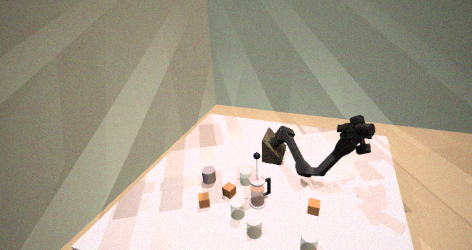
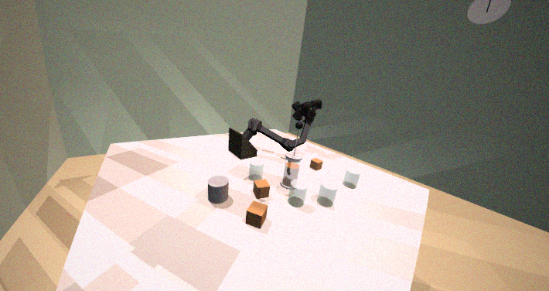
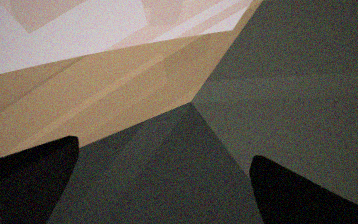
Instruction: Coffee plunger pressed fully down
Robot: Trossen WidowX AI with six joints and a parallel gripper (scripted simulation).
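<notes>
Now: gripper tip 41 cm short of the glass coffee press, 41 cm to the left of it and 9 cm above it. From my gripper tip the other things lie so: grey cylinder 38 cm ahead, 72 cm to the right, 19 cm below.
</notes>
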